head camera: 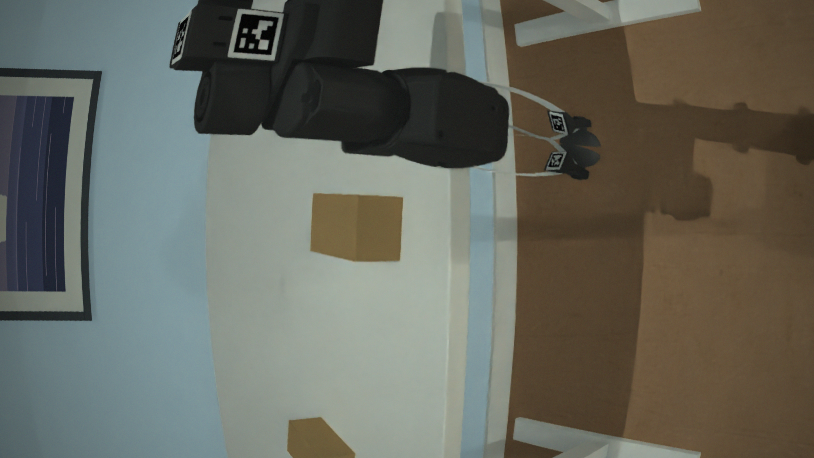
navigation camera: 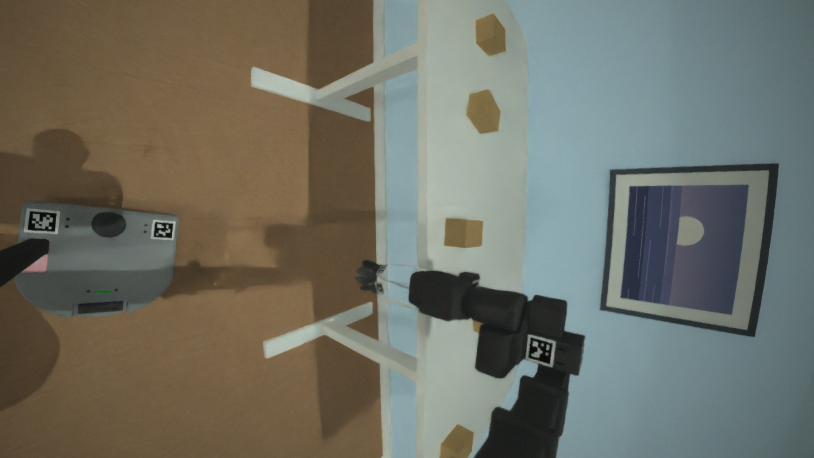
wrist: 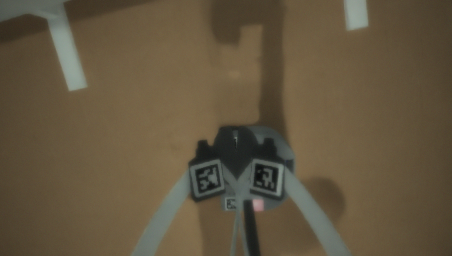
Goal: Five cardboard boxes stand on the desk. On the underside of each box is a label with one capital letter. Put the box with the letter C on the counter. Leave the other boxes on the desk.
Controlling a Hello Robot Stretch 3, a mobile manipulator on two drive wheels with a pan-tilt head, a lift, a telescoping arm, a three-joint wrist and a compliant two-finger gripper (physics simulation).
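Places are measured from the robot's base along level axes (x ahead, y left, z up), in metres.
Pixels of known places: gripper, fingertip midpoint: [head camera: 591, 150] [navigation camera: 359, 273] [wrist: 235, 144]; robot's base, origin of the base link: [navigation camera: 109, 223].
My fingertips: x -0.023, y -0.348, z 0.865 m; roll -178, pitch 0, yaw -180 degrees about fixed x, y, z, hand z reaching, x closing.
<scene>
For each thing: its middle in the pictures, then the offset to it from my fingertips. Level surfaces: height alone.
- white desk, its level: dz +0.085 m
- second box, body centre: [head camera: 319, 452] [navigation camera: 484, 112] dx +0.411, dy -0.259, dz +0.110 m
- third box, body centre: [navigation camera: 491, 36] dx +0.640, dy -0.274, dz +0.110 m
Brown cardboard boxes stand on the white desk [head camera: 341, 341] [navigation camera: 472, 176]. One box [head camera: 356, 227] [navigation camera: 463, 232] is nearest my gripper. A second box [head camera: 315, 438] [navigation camera: 483, 111] and a third box [navigation camera: 490, 35] stand farther along. A box [navigation camera: 477, 326] is mostly hidden behind my wrist, and another box [navigation camera: 457, 441] stands at the bottom of the navigation view. No letter labels show. My gripper [head camera: 585, 148] [navigation camera: 364, 275] [wrist: 235, 144] is shut with nothing between its fingertips, beyond the desk's front edge, above the floor. The counter does not show.
White desk legs [head camera: 555, 34] [navigation camera: 296, 336] [wrist: 67, 55] reach out over the brown floor. My grey base [navigation camera: 136, 250] stands on the floor in front of the desk. A framed picture [head camera: 34, 193] [navigation camera: 711, 244] hangs on the blue wall behind the desk.
</scene>
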